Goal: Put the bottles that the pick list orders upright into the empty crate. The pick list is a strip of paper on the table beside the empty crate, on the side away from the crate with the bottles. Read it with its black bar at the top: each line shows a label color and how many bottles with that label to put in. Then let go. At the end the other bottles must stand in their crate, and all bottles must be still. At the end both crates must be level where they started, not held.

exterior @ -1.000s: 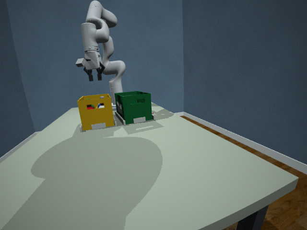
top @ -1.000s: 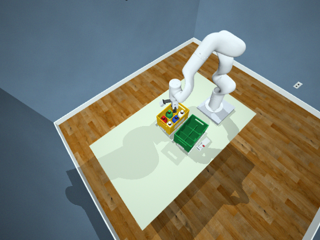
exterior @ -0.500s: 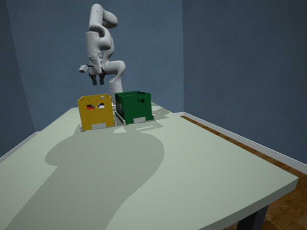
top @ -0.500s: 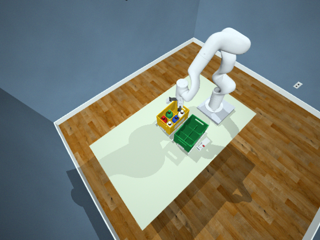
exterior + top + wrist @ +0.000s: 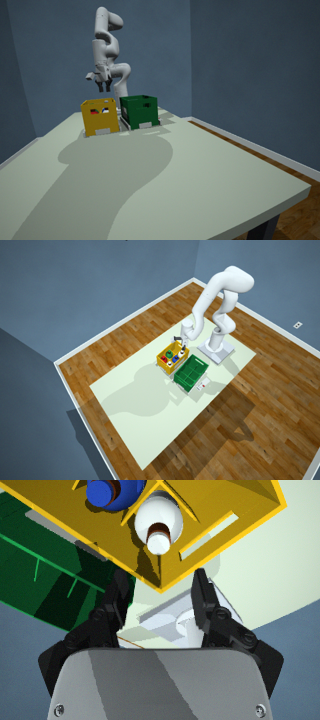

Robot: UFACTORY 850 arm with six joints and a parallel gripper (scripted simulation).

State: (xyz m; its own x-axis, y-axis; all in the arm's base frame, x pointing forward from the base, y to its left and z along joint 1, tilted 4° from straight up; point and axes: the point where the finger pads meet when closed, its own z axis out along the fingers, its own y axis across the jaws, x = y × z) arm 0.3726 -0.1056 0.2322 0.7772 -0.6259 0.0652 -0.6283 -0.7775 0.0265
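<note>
Right now my hand is 90 mm short of the blue-label bottle, 10 mm to the right of it and 150 mm above it. Round my hand: red bottle (190 mm ahead, 60 mm to the right, 150 mm below); then green bottle (100 mm ahead, 80 mm to the right, 150 mm below); then yellow crate (90 mm ahead, 30 mm to the right, 160 mm below).
</note>
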